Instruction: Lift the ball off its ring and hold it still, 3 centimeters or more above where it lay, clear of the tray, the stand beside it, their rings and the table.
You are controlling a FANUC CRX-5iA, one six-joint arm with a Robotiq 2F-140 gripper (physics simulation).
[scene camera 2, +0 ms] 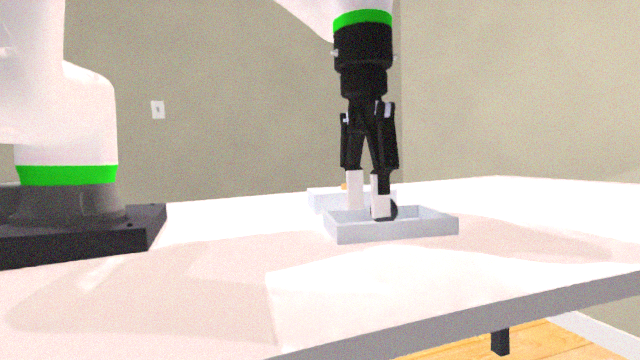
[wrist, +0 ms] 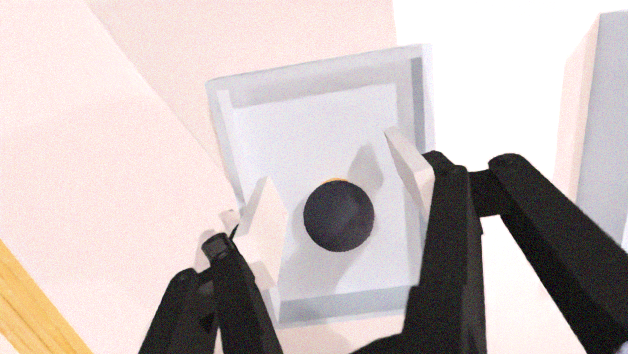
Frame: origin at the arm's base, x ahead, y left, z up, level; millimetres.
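Where they show: gripper, fingertip midpoint: (scene camera 2: 367,212) (wrist: 333,174); arm's base at its link origin: (scene camera 2: 73,217).
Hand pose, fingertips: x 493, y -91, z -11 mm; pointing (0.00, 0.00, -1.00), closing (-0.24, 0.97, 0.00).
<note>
Things, the pixels of their centre, and the offset from my fingertips. "pt": a spot on its surface instead. Level surfaces: height alone.
- dark ball at the middle of its body: (wrist: 338,215) (scene camera 2: 383,210) dx +28, dy +0, dz +2 mm
- grey tray at the middle of its body: (wrist: 336,202) (scene camera 2: 384,221) dx +28, dy +0, dz -17 mm
- orange ring at a spot on its surface: (scene camera 2: 344,186) pt dx +11, dy +228, dz +21 mm
- white table at its surface level: dz -31 mm
The dark ball (scene camera 2: 394,209) (wrist: 339,216) sits on its ring inside the grey tray (scene camera 2: 400,231) (wrist: 320,64). A thin orange edge of the ring (wrist: 336,179) shows beside the ball in the wrist view; the rest is hidden. My gripper (scene camera 2: 367,212) (wrist: 333,174) is open and low over the tray, with its pale finger pads on opposite sides of the ball. In the wrist view a gap shows between the ball and each pad. In the scene view the nearer finger covers part of the ball, and its tip is below the top of the tray's walls.
The pale stand (scene camera 2: 326,201) (wrist: 606,110) is beside the tray, behind it in the scene view. A bit of an orange ring (scene camera 2: 344,186) shows at its top. The white table (scene camera 2: 215,310) carries both; its grey front edge (scene camera 2: 450,320) runs nearer the camera. The robot's dark base (scene camera 2: 75,245) is at left.
</note>
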